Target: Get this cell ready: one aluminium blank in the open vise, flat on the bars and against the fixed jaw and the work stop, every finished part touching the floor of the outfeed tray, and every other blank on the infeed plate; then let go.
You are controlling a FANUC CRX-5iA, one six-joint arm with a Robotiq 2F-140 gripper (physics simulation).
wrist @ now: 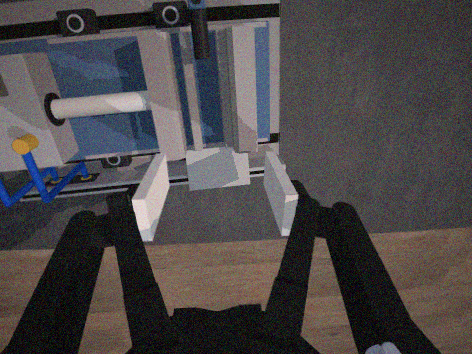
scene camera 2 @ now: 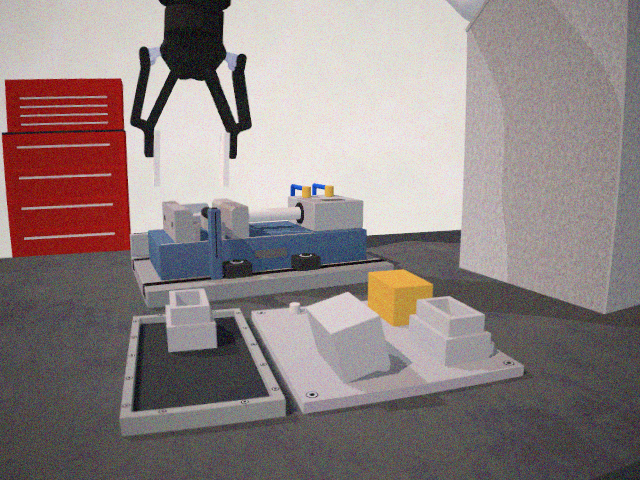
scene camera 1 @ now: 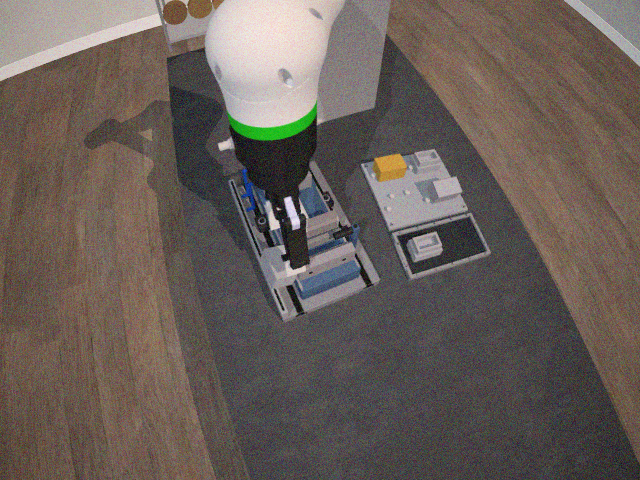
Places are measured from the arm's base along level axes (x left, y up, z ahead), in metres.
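Pixels of known places: gripper, between the fingertips: (wrist: 216, 169) (scene camera 2: 190, 185) (scene camera 1: 287, 248).
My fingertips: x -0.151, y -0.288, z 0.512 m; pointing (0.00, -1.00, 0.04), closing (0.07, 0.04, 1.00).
Note:
Behind a point stands the place of what it marks.
My gripper (scene camera 1: 284, 242) @(x -0.151, y -0.288, z 0.512 m) (scene camera 2: 191, 184) @(x -0.151, y -0.288, z 0.512 m) (wrist: 216, 169) @(x -0.151, y -0.288, z 0.512 m) is open and empty, above the vise's far side. Under it a grey aluminium blank (scene camera 1: 272, 262) @(x -0.178, y -0.316, z 0.517 m) (wrist: 218, 169) @(x -0.166, y -0.321, z 0.516 m) lies beyond the ends of the vise jaws. Bars show between the fixed jaw (scene camera 2: 180, 222) (wrist: 245, 85) and moving jaw (scene camera 2: 227, 217) (wrist: 162, 95); no blank shows on them in the wrist view. The work stop (scene camera 2: 215, 242) @(x -0.022, y -0.340, z 0.494 m) (wrist: 200, 37) @(x -0.053, y -0.306, z 0.497 m) is at the near side. One pocketed finished part (scene camera 1: 425, 246) @(x 0.109, y -0.376, z 0.533 m) (scene camera 2: 190, 320) @(x 0.137, y -0.373, z 0.530 m) stands in the outfeed tray (scene camera 1: 449, 265) @(x 0.148, y -0.391, z 0.579 m) (scene camera 2: 206, 410) @(x 0.251, y -0.391, z 0.528 m). Another (scene camera 1: 427, 161) @(x 0.193, y -0.360, z 0.350 m) (scene camera 2: 452, 330) @(x 0.225, y -0.368, z 0.348 m) and a tilted blank (scene camera 1: 447, 188) @(x 0.201, y -0.353, z 0.431 m) (scene camera 2: 351, 330) @(x 0.233, y -0.356, z 0.430 m) are on the infeed plate (scene camera 1: 408, 206) @(x 0.119, y -0.394, z 0.429 m) (scene camera 2: 279, 335) @(x 0.131, y -0.394, z 0.457 m).
A yellow block (scene camera 1: 390, 167) @(x 0.103, y -0.359, z 0.349 m) (scene camera 2: 400, 297) @(x 0.139, y -0.368, z 0.349 m) stands at the infeed plate's back, near small pins. Blue hose fittings (scene camera 1: 248, 191) @(x -0.190, y -0.356, z 0.336 m) (wrist: 37, 175) @(x -0.162, y -0.294, z 0.365 m) are on the vise's far side, by its rear housing (scene camera 2: 333, 211) @(x -0.074, y -0.319, z 0.342 m). A red cabinet (scene camera 2: 67, 191) stands behind and a grey pedestal (scene camera 1: 351, 67) @(x 0.082, y -0.248, z 0.135 m) (scene camera 2: 542, 155) @(x 0.063, y -0.243, z 0.138 m) to the side.

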